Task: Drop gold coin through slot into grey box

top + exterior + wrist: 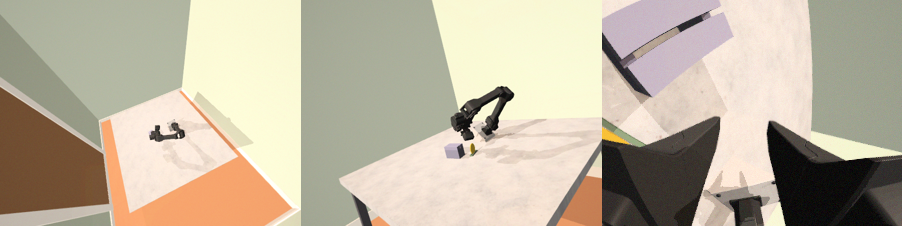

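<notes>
Right now my gripper tip is 80 mm to the right of the gold coin and 100 mm above it.
</notes>
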